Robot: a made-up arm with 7 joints. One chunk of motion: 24 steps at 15 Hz.
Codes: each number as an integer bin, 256 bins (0 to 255) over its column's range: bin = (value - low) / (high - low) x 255, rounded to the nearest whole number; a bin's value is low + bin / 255 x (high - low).
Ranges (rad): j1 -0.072..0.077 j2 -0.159..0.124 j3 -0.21..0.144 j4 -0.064..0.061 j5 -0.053..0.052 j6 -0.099..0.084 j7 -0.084..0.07
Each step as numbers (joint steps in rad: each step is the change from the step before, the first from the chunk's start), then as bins.
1 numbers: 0.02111 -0.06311 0.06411 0.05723 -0.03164 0.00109 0.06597
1 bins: 159 86 197 247 52 139 248
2 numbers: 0.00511 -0.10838 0.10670 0.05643 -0.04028 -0.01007 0.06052
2 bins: 132 46 228 246 31 124 239
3 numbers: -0.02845 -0.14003 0.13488 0.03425 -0.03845 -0.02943 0.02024
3 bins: 75 17 248 200 35 97 173
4 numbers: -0.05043 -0.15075 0.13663 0.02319 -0.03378 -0.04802 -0.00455
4 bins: 37 7 250 178 47 71 132
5 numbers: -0.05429 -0.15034 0.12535 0.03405 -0.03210 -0.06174 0.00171
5 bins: 30 8 242 200 51 52 142
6 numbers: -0.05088 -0.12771 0.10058 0.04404 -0.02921 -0.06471 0.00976
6 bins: 36 28 224 220 58 48 155
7 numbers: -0.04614 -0.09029 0.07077 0.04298 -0.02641 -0.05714 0.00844
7 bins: 44 62 202 218 65 58 153
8 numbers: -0.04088 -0.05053 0.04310 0.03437 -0.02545 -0.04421 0.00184
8 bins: 53 98 182 201 67 76 142
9 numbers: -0.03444 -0.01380 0.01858 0.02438 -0.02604 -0.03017 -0.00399
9 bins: 64 131 165 180 65 96 132
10 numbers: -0.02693 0.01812 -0.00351 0.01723 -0.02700 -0.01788 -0.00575
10 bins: 77 160 149 166 63 113 130
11 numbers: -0.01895 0.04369 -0.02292 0.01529 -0.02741 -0.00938 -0.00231
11 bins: 91 183 135 162 62 125 135
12 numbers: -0.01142 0.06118 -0.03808 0.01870 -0.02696 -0.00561 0.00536
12 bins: 104 198 124 169 63 130 148
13 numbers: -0.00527 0.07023 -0.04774 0.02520 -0.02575 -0.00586 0.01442
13 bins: 114 207 117 182 66 130 163
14 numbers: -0.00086 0.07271 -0.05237 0.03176 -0.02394 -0.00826 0.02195
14 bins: 122 209 114 195 71 126 175
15 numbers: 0.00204 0.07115 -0.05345 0.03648 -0.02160 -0.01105 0.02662
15 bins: 127 207 113 205 76 123 183
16 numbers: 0.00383 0.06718 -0.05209 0.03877 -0.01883 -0.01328 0.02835
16 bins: 130 204 114 210 83 119 186
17 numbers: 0.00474 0.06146 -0.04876 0.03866 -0.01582 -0.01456 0.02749
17 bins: 131 199 116 209 90 118 185
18 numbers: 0.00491 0.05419 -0.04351 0.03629 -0.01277 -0.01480 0.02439
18 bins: 132 192 120 205 98 117 179
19 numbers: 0.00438 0.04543 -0.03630 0.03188 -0.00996 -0.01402 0.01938
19 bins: 131 184 125 196 105 118 171
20 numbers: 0.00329 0.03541 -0.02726 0.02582 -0.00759 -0.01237 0.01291
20 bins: 129 175 132 183 110 121 160
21 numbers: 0.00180 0.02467 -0.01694 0.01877 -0.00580 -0.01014 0.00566
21 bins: 126 165 139 169 115 124 148
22 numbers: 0.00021 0.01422 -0.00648 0.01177 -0.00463 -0.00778 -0.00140
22 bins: 124 156 147 155 117 127 137
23 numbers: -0.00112 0.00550 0.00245 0.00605 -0.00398 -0.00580 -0.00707
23 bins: 121 148 153 143 119 130 127
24 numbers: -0.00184 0.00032 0.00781 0.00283 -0.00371 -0.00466 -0.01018
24 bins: 120 144 157 136 120 131 122
